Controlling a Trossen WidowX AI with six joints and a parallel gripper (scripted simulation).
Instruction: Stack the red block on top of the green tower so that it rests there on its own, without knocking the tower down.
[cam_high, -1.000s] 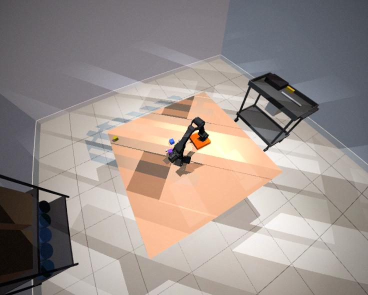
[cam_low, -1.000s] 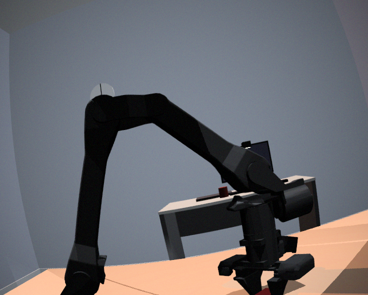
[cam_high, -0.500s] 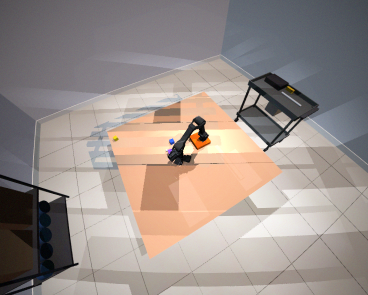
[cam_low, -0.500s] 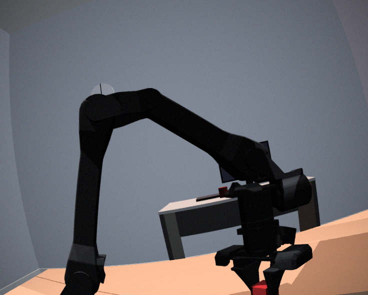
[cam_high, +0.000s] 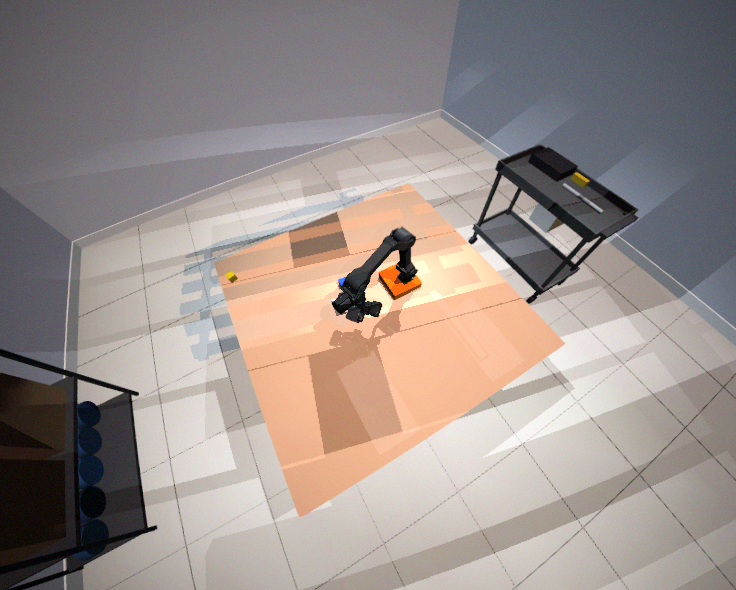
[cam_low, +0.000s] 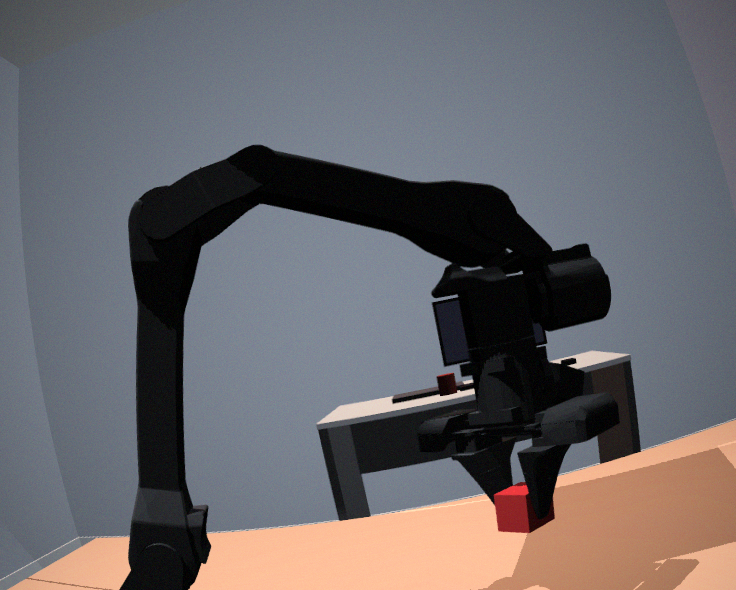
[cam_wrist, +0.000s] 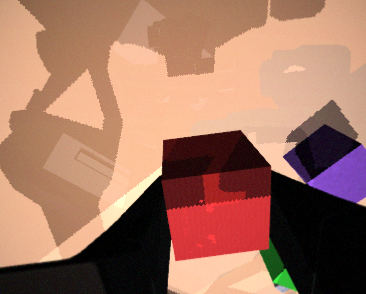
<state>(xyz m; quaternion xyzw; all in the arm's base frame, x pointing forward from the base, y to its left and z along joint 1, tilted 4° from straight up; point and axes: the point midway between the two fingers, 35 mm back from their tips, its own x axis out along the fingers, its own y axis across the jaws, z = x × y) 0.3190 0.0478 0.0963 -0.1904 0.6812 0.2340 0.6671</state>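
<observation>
Now: the purple block 2 cm ahead of my gripper tip, 13 cm to the right of it and 9 cm below it. The rest, counted from my gripper tip: yellow block (39 cm ahead, 64 cm to the right, 9 cm below); then red block (1 cm above); then blue block (6 cm behind, 23 cm to the right, 9 cm below).
</observation>
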